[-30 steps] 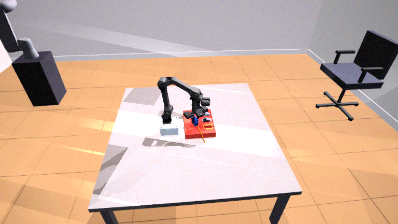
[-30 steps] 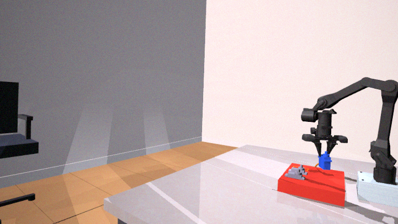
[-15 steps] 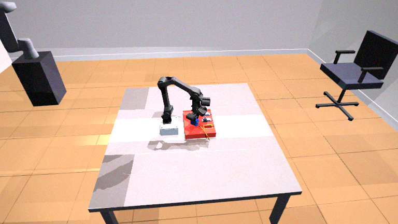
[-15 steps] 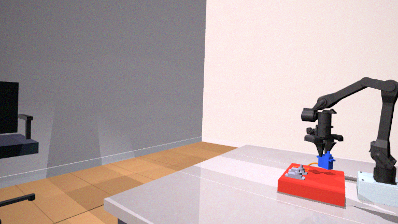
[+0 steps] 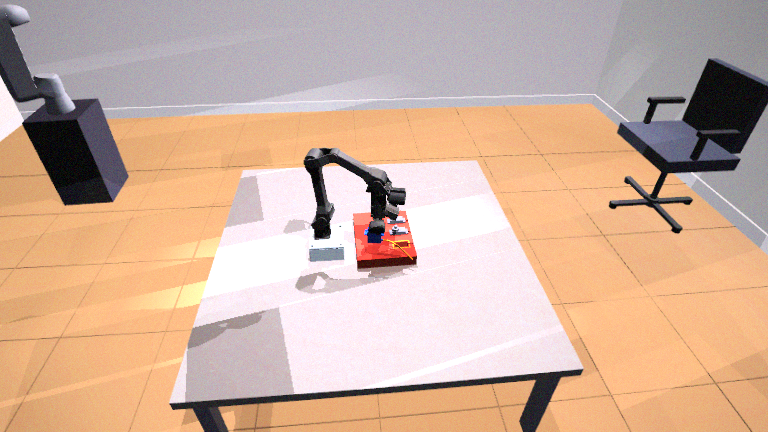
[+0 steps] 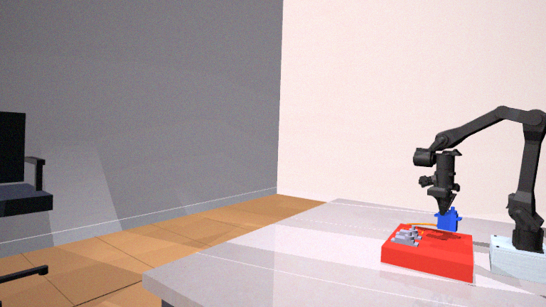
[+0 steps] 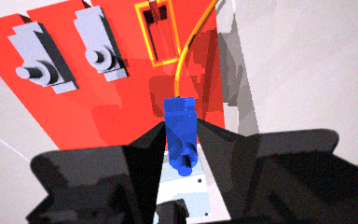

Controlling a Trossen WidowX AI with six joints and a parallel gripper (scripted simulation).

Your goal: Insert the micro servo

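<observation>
Now: gripper tip 10 mm past the red deck, 70 mm to the right of it and 100 mm above it.
</observation>
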